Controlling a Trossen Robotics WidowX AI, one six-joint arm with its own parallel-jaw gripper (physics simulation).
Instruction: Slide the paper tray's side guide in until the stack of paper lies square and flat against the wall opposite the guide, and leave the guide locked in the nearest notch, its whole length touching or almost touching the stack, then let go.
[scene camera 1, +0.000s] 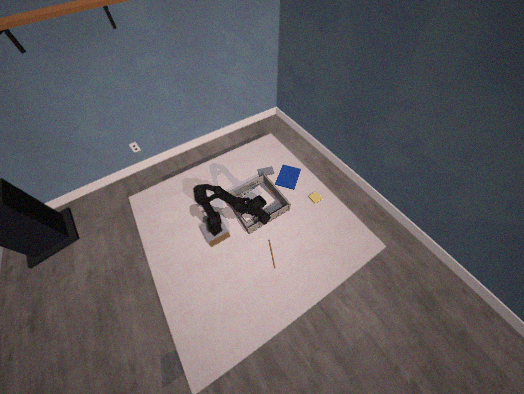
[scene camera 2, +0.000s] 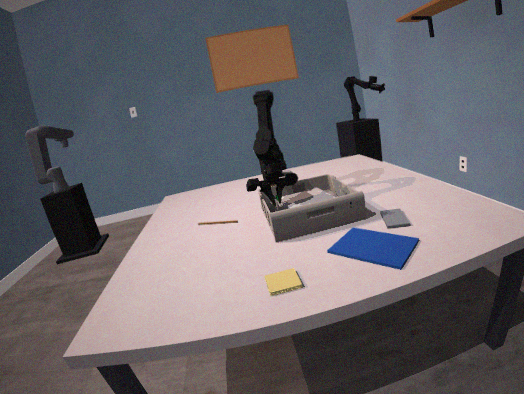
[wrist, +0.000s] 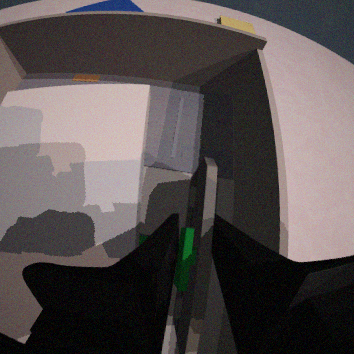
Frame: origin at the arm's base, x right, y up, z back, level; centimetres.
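Seen in the pictures: gripper, fingertip midpoint: (scene camera 1: 264, 213) (wrist: 192, 219); arm's base at its link origin: (scene camera 1: 215, 229).
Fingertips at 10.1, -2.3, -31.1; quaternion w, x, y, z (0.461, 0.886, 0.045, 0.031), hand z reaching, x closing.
Observation:
Offsets run from my fingertips to a thing's top centre, as dx, dy, dz. "*": to the spot under its first point.
The grey paper tray @[-10.1, +3.6, -2.4] (scene camera 1: 280, 213) (scene camera 2: 300, 225) (wrist: 125, 45) stands on the table. The white paper stack @[-12.5, -1.9, -0.6] (scene camera 2: 322, 194) (wrist: 100, 120) lies in it, partly shadowed, its right edge roughly parallel to the tray's right wall in the wrist view. The side guide @[* +0.7, +1.9, -2.0] (wrist: 210, 180) stands upright between stack and right wall, with a visible gap between its far end and the stack. My gripper (scene camera 2: 278, 205) (wrist: 192, 219) is shut on the side guide, around its green latch @[-1.4, +2.2, +1.9] (wrist: 187, 250). The notches and the stack's contact with the opposite wall are hidden or out of view.
A blue folder @[-14.3, -5.2, -37.1] (scene camera 1: 288, 177) (scene camera 2: 374, 247), a grey flat block @[-29.7, -5.0, -27.5] (scene camera 1: 265, 171) (scene camera 2: 395, 218) and a yellow note pad @[+12.5, -4.9, -37.9] (scene camera 1: 315, 197) (scene camera 2: 284, 281) lie near the tray. A thin brown stick @[+21.9, -5.3, +13.3] (scene camera 1: 271, 254) (scene camera 2: 218, 222) lies on its other side. The tray walls rise around the fingers.

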